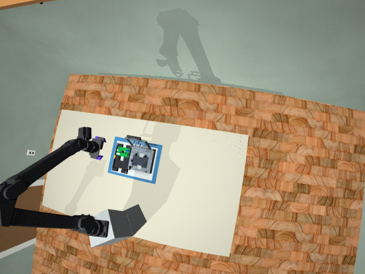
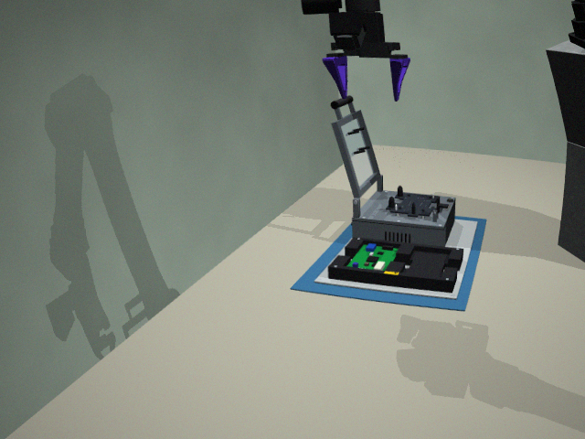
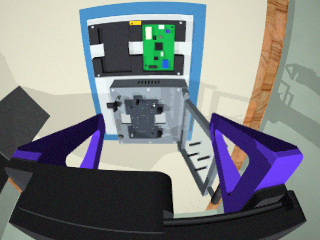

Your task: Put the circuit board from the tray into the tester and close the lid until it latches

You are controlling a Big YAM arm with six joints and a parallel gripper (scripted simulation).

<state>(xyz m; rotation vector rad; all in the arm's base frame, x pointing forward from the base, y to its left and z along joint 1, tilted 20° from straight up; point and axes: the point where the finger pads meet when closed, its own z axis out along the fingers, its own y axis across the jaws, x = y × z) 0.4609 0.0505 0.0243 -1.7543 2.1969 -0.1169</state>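
Now: hand 290 mm above the green circuit board. Also, from my hand: tester 30 mm behind, 130 mm to the right, 190 mm below; tester lid 50 mm ahead, 180 mm to the right, 120 mm below; tester plate 60 mm behind, 150 mm to the right, 240 mm below.
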